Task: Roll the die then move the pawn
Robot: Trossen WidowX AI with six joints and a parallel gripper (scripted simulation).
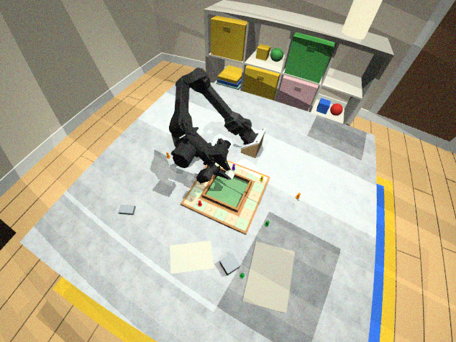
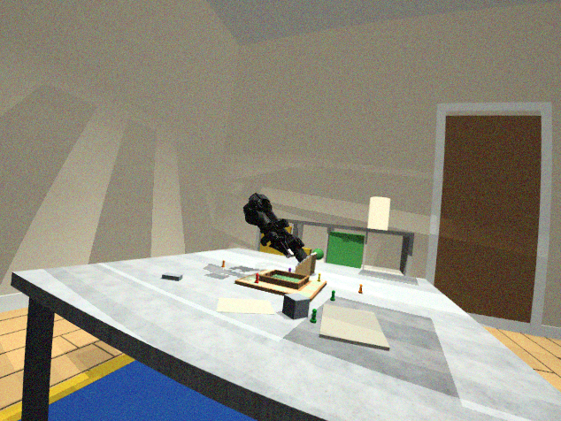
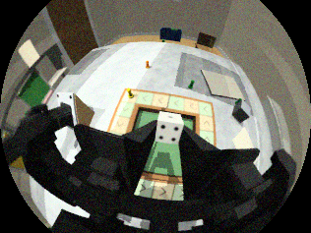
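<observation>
My gripper tip is now right at the white die. Round my gripper tip: green tray 110 mm below; then yellow pawn 120 mm behind, 100 mm to the left, 90 mm below; then red pawn 120 mm ahead, 70 mm to the right, 90 mm below.
</observation>
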